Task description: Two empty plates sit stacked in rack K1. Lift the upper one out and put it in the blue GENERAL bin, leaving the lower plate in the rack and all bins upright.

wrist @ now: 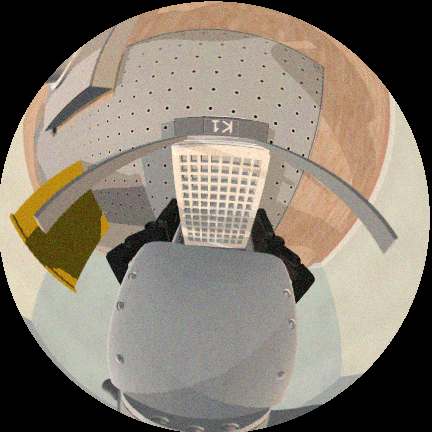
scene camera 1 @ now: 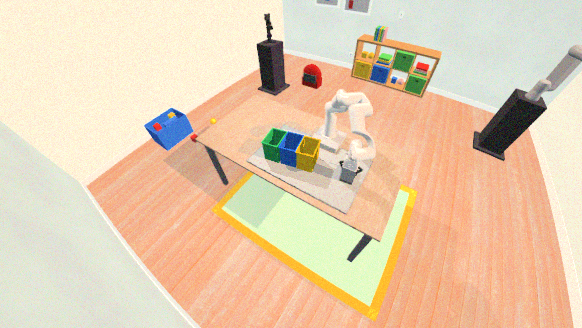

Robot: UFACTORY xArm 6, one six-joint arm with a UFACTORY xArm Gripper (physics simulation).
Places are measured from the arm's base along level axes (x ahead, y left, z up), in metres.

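Where they show: gripper, fingertip midpoint: [wrist: 216, 213]; arm's base at its link origin: [scene camera 1: 328, 134].
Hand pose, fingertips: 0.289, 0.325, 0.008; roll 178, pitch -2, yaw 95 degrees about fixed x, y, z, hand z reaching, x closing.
Observation:
Each offset is from my fingertips to the top centre of the thing, as dx, dy, dz. Level surfaces: height alone.
The grey rack K1 {-0.021, -0.004, +0.108} [scene camera 1: 348, 175] [wrist: 195, 127] stands on the pegboard mat under my gripper. A cream plate {-0.012, -0.002, +0.007} [wrist: 217, 195] with a grid of square wells lies at the top of the rack in the wrist view; a plate below it cannot be told apart from it. My gripper [scene camera 1: 351, 167] [wrist: 216, 213] is open, its black fingers one on each side of the plate with nothing gripped. Whether the fingertips touch the plate or reach below its top cannot be told. The blue bin {+0.080, -0.442, +0.139} [scene camera 1: 290, 156] stands upright between the green bin {+0.114, -0.572, +0.139} [scene camera 1: 272, 151] and the yellow bin {+0.051, -0.315, +0.139} [scene camera 1: 307, 161].
The yellow bin [wrist: 45, 200] also shows at the left in the wrist view. The grey mat {dz -0.040} [scene camera 1: 345, 202] [wrist: 250, 55] lies on the wooden table {dz -0.053} [scene camera 1: 237, 120]. The arm's base stands behind the bins and the rack. A blue crate [scene camera 1: 172, 132] is beyond the table's left end.

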